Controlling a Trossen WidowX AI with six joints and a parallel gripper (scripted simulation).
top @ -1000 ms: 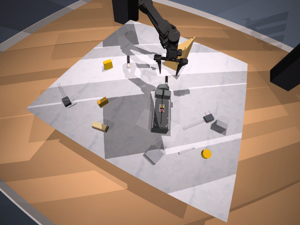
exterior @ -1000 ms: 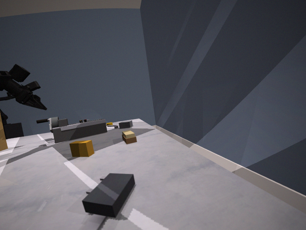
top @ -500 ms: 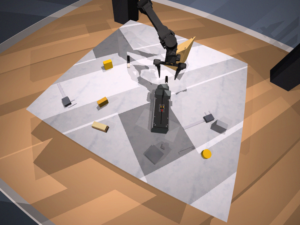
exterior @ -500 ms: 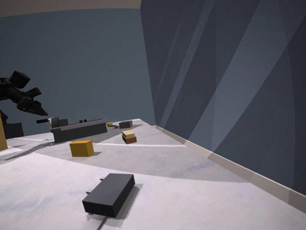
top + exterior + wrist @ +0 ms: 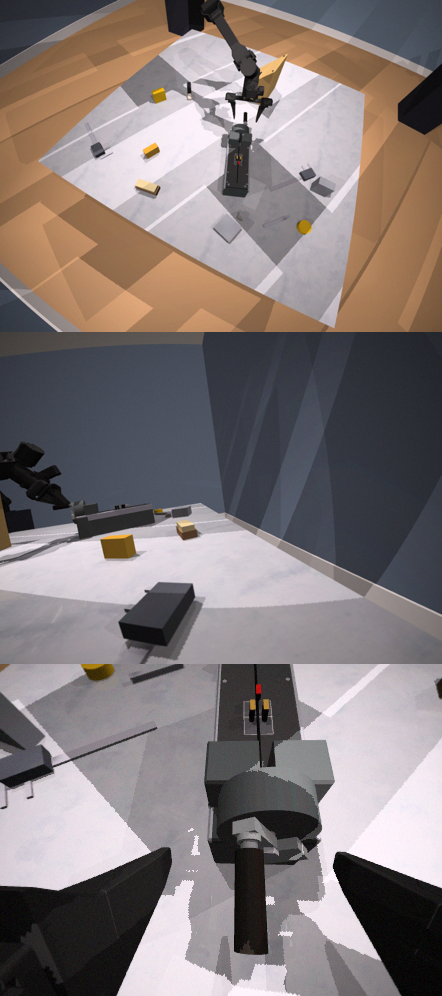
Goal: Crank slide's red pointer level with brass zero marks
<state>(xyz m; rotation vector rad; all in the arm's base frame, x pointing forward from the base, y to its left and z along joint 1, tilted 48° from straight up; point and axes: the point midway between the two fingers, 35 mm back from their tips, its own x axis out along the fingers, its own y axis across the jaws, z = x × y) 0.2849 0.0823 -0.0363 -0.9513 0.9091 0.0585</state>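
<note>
Right now my gripper tip is 2 cm past the dark brown crank handle and 1 cm to the left of it. Also, from my gripper tip: tan block (42 cm ahead, 19 cm to the right, 10 cm below); yellow cube (1 cm ahead, 46 cm to the right, 9 cm below); red pointer (17 cm ahead, 7 cm to the left, 4 cm below).
</note>
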